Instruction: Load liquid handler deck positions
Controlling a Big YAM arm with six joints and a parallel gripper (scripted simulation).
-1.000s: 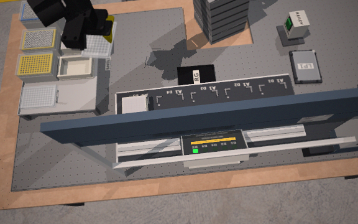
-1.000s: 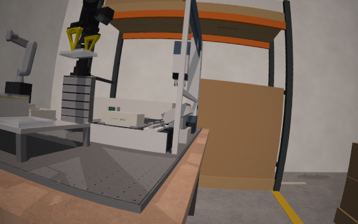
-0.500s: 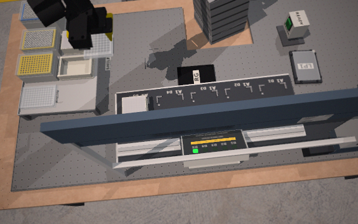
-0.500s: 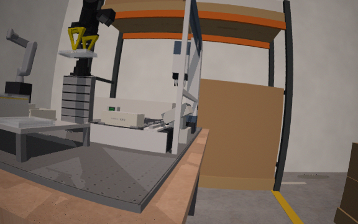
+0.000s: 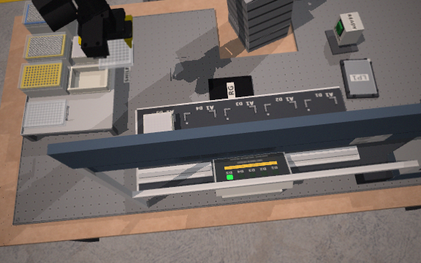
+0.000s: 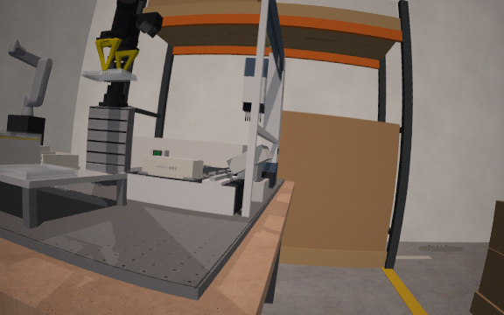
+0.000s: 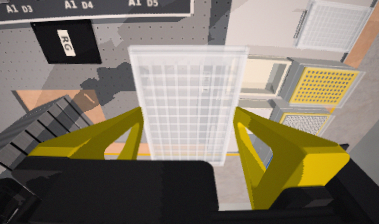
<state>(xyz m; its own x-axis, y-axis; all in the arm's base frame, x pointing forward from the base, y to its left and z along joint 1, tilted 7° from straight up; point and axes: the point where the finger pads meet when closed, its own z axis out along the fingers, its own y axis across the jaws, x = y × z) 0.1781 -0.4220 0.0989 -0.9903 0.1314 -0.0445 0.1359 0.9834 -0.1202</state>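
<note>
Right now the sample plate C15 is 1 cm below my hand and 1 cm behind it. From my hand the other things lie so: reservoir (23 cm below, 14 cm to the right, 7 cm behind); then shelf (24 cm below, 20 cm to the right, 14 cm behind); then shelf label (30 cm below, 11 cm behind, 4 cm to the right).
</note>
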